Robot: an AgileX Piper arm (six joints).
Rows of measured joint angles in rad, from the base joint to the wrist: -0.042 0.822 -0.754 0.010 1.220 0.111; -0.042 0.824 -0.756 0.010 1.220 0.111; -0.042 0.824 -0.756 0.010 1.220 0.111; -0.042 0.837 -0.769 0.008 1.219 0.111; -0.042 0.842 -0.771 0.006 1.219 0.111; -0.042 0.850 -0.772 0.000 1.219 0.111; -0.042 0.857 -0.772 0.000 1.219 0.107; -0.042 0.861 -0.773 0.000 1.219 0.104; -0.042 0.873 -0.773 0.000 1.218 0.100; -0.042 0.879 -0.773 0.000 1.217 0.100; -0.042 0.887 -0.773 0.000 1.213 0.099; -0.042 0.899 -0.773 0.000 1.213 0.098; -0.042 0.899 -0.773 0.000 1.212 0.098; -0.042 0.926 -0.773 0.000 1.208 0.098; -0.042 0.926 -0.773 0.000 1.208 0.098; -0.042 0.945 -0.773 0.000 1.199 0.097; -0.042 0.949 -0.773 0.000 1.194 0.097; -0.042 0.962 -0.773 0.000 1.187 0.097
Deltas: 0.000 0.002 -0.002 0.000 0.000 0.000; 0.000 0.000 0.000 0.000 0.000 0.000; 0.000 0.013 -0.013 -0.002 -0.001 0.000; 0.000 0.005 -0.002 -0.002 0.000 0.000; 0.000 0.008 -0.001 -0.006 0.000 0.000; 0.000 0.007 0.000 0.000 0.000 -0.004; 0.000 0.004 -0.001 0.000 0.000 -0.003; 0.000 0.012 0.000 0.000 -0.001 -0.004; 0.000 0.006 0.000 0.000 -0.001 0.000; 0.000 0.008 0.000 0.000 -0.004 -0.001; 0.000 0.012 0.000 0.000 0.000 -0.001; 0.000 0.000 0.000 0.000 -0.001 0.000; 0.000 0.027 0.000 0.000 -0.004 0.000; 0.000 0.000 0.000 0.000 0.000 0.000; 0.000 0.019 0.000 0.000 -0.009 -0.001; 0.000 0.004 0.000 0.000 -0.005 0.000; 0.000 0.013 0.000 0.000 -0.007 0.000
